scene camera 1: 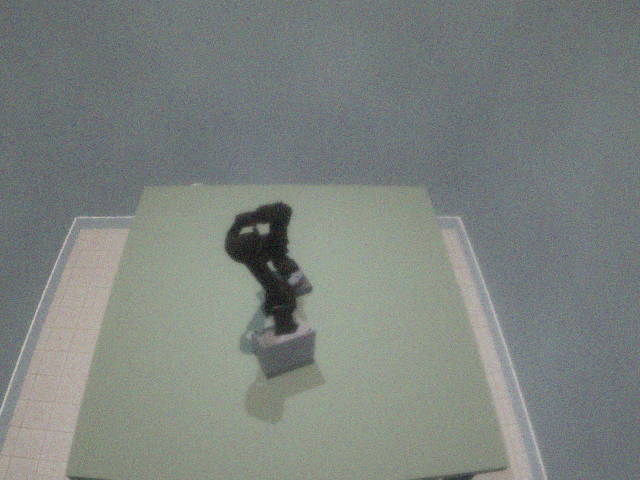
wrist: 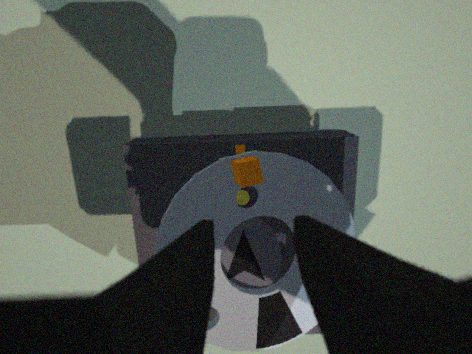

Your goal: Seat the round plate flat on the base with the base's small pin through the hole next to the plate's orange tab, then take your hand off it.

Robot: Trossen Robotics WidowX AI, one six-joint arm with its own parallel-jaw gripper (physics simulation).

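Places are measured from the arm's base along level axes (x ahead, y down, z left), in metres.
Where they show: gripper, fingertip midpoint: [scene camera 1: 277, 270] [wrist: 253, 230]; arm's base, origin of the base link: [scene camera 1: 286, 330].
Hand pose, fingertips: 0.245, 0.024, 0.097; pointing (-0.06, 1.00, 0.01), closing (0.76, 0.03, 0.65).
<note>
Each offset is from my fingertips to the centre of the thing, as dx, dy, dz. "pt": to the spot under its first point. Level surfaces: height alone.
The round grey plate @[+0.029, +0.045, -0.024] [wrist: 295, 182] lies over the dark base @[+0.025, +0.073, -0.035] [wrist: 150, 160] [scene camera 1: 305, 288] in the wrist view. Its orange tab @[-0.006, +0.046, +0.006] [wrist: 246, 171] points to the top of the view, near a small orange mark @[pt -0.012, +0.068, +0.009] [wrist: 240, 149] on the base. The yellow tip of the small pin @[pt +0.005, +0.064, -0.010] [wrist: 243, 198] shows in the hole beside the tab, toward the hole's left side. Whether the plate lies fully flat is hard to tell. My gripper [wrist: 253, 230] is open and empty, its fingers apart over the plate on either side of the large centre hole. In the scene view the arm hides the fingers.
The black arm [scene camera 1: 281, 297] stands on a grey pedestal block [scene camera 1: 288, 355] on the green table @[dy +0.093] [scene camera 1: 382, 361]. The arm bends over toward the base behind the pedestal. Dark shadows fall across the base and table in the wrist view.
</note>
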